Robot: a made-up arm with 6 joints. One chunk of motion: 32 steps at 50 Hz.
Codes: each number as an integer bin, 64 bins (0 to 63) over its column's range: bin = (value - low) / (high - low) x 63, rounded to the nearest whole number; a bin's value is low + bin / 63 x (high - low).
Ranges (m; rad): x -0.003..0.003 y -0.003..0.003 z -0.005..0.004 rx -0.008..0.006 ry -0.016..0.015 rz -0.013..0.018
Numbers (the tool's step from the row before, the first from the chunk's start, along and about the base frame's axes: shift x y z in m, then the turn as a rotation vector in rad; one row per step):
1: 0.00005 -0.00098 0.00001 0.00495 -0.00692 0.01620
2: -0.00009 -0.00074 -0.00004 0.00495 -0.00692 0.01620
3: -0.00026 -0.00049 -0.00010 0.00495 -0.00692 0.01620
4: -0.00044 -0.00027 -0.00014 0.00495 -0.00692 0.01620
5: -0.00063 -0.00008 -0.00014 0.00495 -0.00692 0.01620
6: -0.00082 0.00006 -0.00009 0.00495 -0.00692 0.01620
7: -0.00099 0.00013 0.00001 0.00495 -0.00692 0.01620
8: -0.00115 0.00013 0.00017 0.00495 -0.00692 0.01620
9: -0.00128 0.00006 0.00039 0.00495 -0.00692 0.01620
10: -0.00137 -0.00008 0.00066 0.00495 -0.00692 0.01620
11: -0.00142 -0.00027 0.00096 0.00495 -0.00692 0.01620
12: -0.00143 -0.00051 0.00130 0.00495 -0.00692 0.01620
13: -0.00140 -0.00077 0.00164 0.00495 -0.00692 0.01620
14: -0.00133 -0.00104 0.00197 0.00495 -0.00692 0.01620
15: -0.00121 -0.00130 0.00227 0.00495 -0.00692 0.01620
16: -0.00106 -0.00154 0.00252 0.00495 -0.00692 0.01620
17: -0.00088 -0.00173 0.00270 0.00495 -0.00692 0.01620
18: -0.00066 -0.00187 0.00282 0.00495 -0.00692 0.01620
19: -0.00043 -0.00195 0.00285 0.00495 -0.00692 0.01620
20: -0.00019 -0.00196 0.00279 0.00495 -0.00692 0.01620
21: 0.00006 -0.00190 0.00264 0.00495 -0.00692 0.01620
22: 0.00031 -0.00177 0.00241 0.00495 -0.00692 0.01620
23: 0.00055 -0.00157 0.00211 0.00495 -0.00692 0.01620
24: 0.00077 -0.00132 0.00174 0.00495 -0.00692 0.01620
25: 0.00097 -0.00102 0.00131 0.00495 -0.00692 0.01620
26: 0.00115 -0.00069 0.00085 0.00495 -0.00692 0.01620
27: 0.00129 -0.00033 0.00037 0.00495 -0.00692 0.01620
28: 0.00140 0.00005 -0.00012 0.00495 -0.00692 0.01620
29: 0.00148 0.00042 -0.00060 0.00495 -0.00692 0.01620
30: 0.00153 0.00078 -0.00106 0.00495 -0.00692 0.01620
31: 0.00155 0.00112 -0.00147 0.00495 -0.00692 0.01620
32: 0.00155 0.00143 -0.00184 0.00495 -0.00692 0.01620
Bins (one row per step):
1: 32 21 35 58 18 59
2: 31 24 35 58 18 59
3: 29 26 34 58 18 59
4: 27 29 34 58 18 59
5: 25 31 34 58 18 59
6: 23 32 34 58 18 59
7: 21 33 35 58 18 59
8: 19 33 36 58 18 59
9: 18 32 38 58 18 59
10: 17 31 40 58 18 59
11: 17 29 42 58 18 59
12: 16 26 44 58 18 59
13: 17 23 46 58 18 59
14: 18 21 49 58 18 59
15: 19 18 51 58 18 59
16: 20 15 53 58 18 59
17: 22 13 54 58 18 59
18: 25 12 55 58 18 59
19: 27 11 55 58 18 59
20: 30 11 55 58 18 59
21: 32 12 53 58 18 59
22: 35 13 52 58 18 59
23: 37 15 50 58 18 59
24: 40 18 47 58 18 59
25: 42 21 44 58 18 59
26: 44 24 41 58 18 59
27: 45 28 38 58 18 59
28: 46 32 34 58 18 59
29: 47 36 31 58 18 59
30: 48 40 28 58 18 59
31: 48 43 25 58 18 59
32: 48 47 22 58 18 59

